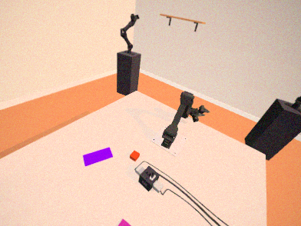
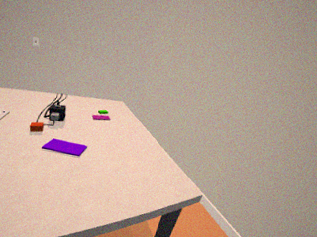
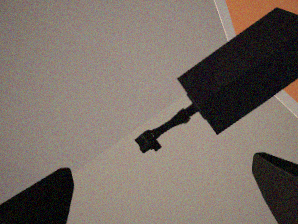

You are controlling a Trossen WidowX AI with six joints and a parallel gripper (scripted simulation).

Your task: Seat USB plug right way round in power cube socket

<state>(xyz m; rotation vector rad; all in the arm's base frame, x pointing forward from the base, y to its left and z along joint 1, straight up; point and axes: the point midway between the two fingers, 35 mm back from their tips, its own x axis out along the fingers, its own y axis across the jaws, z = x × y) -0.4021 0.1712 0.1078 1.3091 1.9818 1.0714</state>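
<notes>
My gripper tip is 72 cm short of the dark USB plug, 18 cm to the left of it and 2 cm above it. Also, from my gripper tip: small orange block: 62 cm ahead, 34 cm to the right, 10 cm below; pale-rimmed socket: 72 cm ahead, 18 cm to the right, 5 cm below; purple flat patch: 73 cm ahead, 53 cm to the right, 11 cm below.
</notes>
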